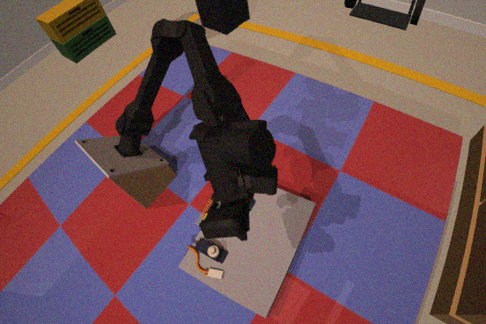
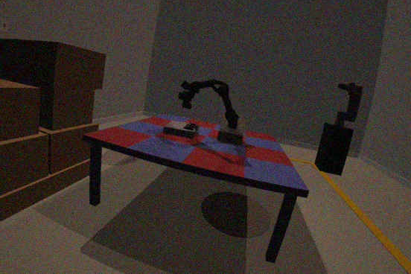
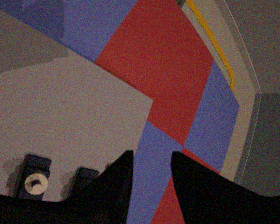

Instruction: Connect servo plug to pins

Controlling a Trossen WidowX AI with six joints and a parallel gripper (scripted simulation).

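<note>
Now: gripper tip 10 cm past the servo, 1 cm to the right of it and 16 cm above it. Round my gripper tip: grey holder plate 1 cm ahead, 3 cm to the left, 18 cm below.
</note>
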